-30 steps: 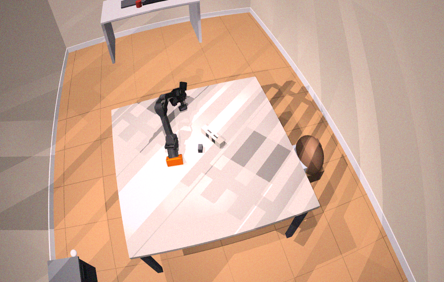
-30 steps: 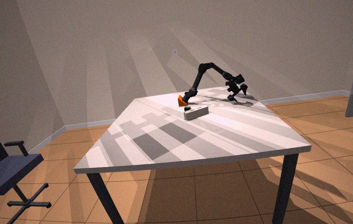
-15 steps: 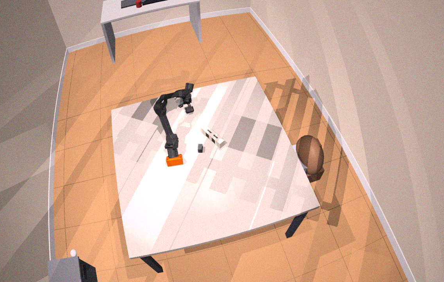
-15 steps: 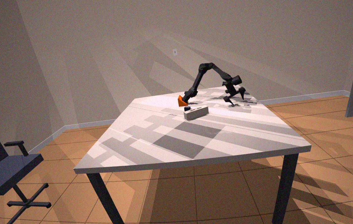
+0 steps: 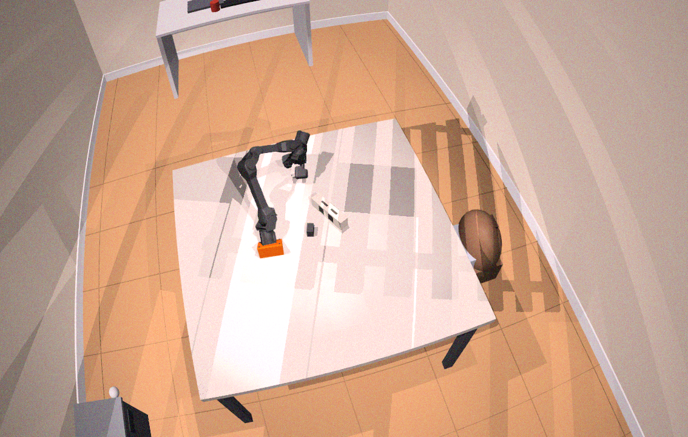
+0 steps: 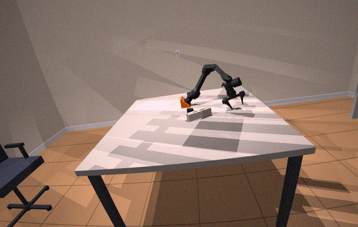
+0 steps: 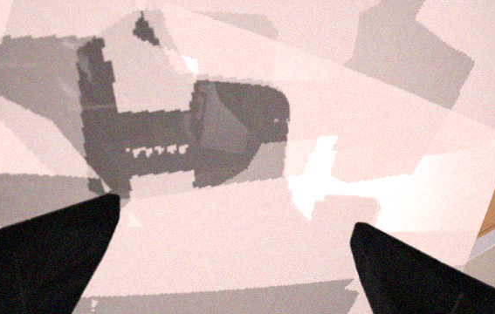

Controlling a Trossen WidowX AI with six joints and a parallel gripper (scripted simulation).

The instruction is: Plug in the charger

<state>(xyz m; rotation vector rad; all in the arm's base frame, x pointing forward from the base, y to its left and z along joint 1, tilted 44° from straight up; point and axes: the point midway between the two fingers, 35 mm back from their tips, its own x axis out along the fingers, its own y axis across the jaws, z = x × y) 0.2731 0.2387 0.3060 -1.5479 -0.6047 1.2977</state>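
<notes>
My gripper tip is 80 mm past the dark grey charger, 370 mm to the left of it and 10 mm above it.
</notes>
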